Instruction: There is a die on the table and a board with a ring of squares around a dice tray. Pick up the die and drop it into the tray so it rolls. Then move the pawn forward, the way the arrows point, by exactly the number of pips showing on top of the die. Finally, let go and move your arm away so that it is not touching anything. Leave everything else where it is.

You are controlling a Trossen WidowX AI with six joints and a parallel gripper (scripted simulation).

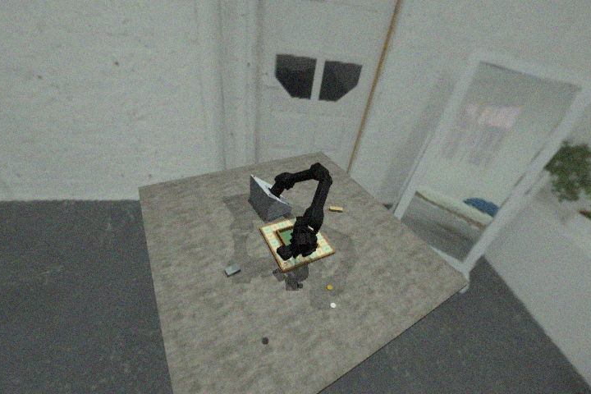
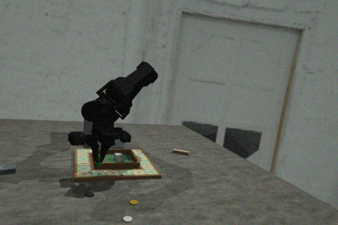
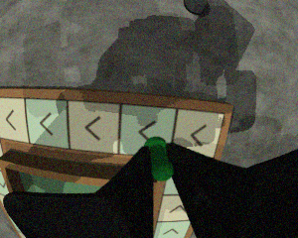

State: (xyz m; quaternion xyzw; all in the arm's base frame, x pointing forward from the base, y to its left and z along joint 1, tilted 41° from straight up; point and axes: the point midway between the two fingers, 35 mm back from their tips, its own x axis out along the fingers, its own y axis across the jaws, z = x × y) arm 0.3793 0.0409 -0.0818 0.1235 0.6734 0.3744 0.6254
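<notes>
Right now my gripper tip is 120 mm past the white die, 70 mm to the right of it and 20 mm above it. From my gripper tip the other things lie so: green dice tray (120 mm behind, 60 mm to the left, 40 mm below); green pawn (right at my gripper tip); grey block (280 mm to the right, 40 mm below, 40 mm behind).
</notes>
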